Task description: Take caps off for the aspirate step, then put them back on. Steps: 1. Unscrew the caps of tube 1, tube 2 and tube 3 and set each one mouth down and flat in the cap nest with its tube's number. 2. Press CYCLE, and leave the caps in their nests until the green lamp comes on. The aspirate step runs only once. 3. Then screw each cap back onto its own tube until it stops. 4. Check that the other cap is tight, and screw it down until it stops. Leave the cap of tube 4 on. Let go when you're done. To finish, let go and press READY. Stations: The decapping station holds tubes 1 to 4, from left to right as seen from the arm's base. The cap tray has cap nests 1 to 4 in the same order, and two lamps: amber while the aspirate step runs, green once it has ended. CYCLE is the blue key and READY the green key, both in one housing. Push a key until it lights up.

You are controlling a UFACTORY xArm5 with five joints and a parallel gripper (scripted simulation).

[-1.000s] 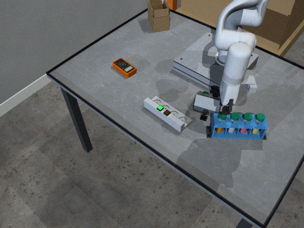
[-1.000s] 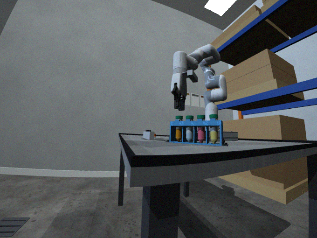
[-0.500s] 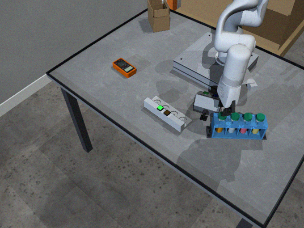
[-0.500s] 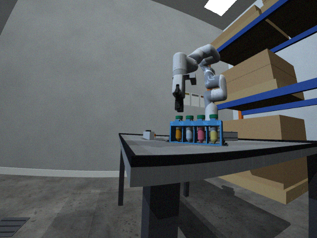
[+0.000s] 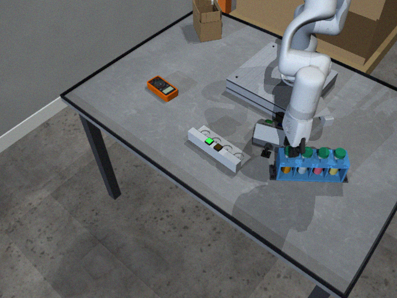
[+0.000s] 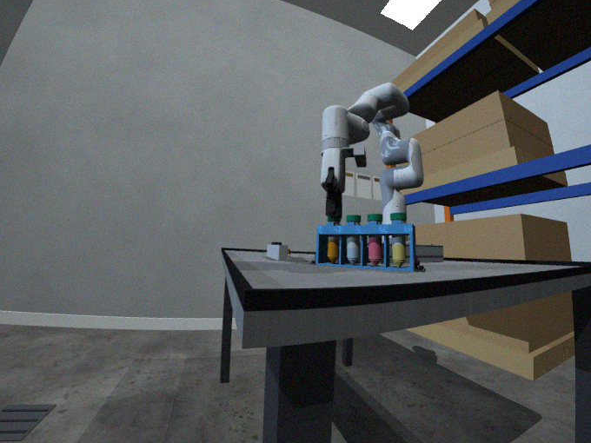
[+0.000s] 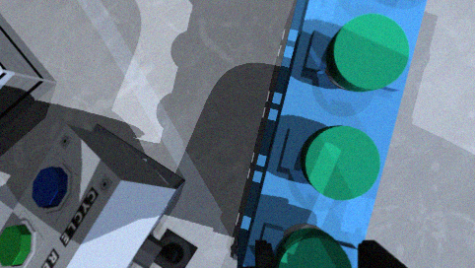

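Right now the threaded neck is 40 mm to the left of my hand, 30 mm behind it and 20 mm below it. From my hand the other things lie so: green key (140 mm to the right, 110 mm behind, 70 mm below); blue key (120 mm behind, 100 mm to the right, 70 mm below); key housing (120 mm to the right, 100 mm behind, 90 mm below).
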